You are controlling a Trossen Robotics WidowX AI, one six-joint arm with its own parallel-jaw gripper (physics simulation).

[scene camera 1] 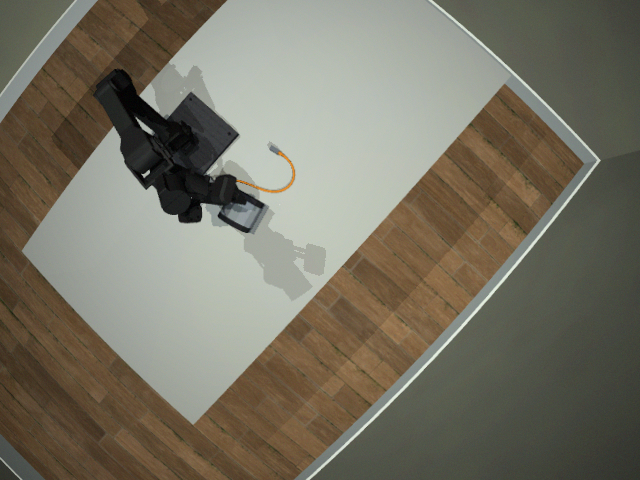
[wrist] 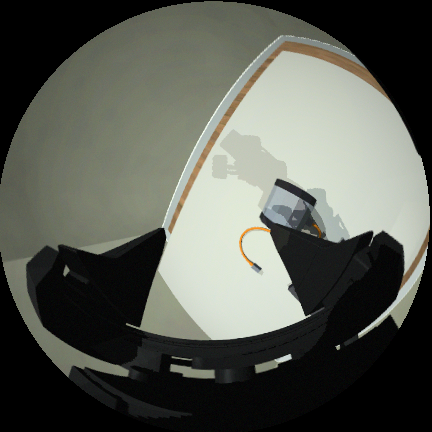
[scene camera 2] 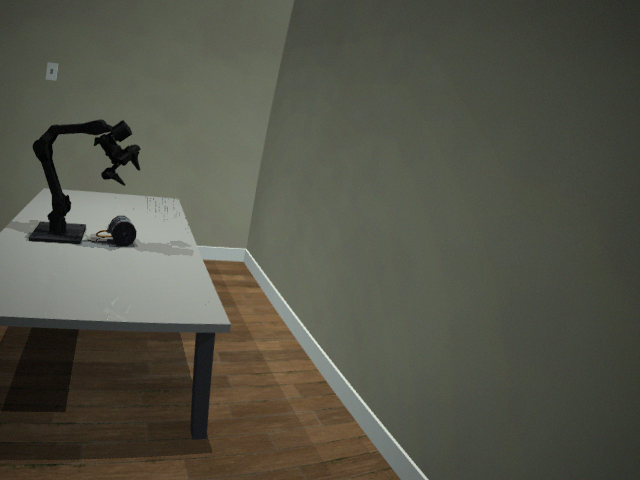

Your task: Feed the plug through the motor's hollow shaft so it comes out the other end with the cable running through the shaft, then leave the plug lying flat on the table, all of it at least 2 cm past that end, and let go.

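Seen in the pictures: gripper, fingertip midpoint: (scene camera 1: 233,203) (wrist: 218,231) (scene camera 2: 132,177); arm's base, link origin: (scene camera 1: 186,141) (scene camera 2: 57,232).
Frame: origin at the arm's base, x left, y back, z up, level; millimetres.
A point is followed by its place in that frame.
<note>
The motor (scene camera 1: 242,215) {x -23, y -310, z 82 mm} (scene camera 2: 123,231) {x -71, y -294, z 49 mm} (wrist: 287,204) {x -32, y -290, z 86 mm}, a pale drum with black ends, lies on its side on the table. The small grey plug (scene camera 1: 273,148) {x 175, y -217, z -2 mm} (wrist: 256,268) {x 170, y -219, z -2 mm} lies on the table, apart from the motor. Its orange cable (scene camera 1: 294,173) {x 166, y -316, z -10 mm} (scene camera 2: 98,233) {x -35, y -185, z 25 mm} (wrist: 241,244) {x 164, y -311, z -11 mm} curves from the plug towards the motor's side nearer the arm's base. The arm hides part of it in scene camera 1, a finger in the wrist view. The shaft's openings cannot be made out. My gripper (scene camera 2: 131,176) {x 6, y -307, z 254 mm} (wrist: 218,231) {x 6, y -307, z 254 mm} is open and empty, high above the table and motor.
The arm's dark base plate (scene camera 1: 223,133) {x 100, y -72, z 2 mm} (scene camera 2: 41,238) {x -89, y 46, z -2 mm} stands on the white table (scene camera 1: 361,103) {x 465, y -305, z -16 mm} (scene camera 2: 155,289) {x -452, y -432, z -16 mm} (wrist: 325,110) {x -342, y -358, z -16 mm}, near the motor and cable. The arm's shadows fall around the motor. A wooden floor (scene camera 1: 361,330) (scene camera 2: 289,392) lies beyond the table's edges.
</note>
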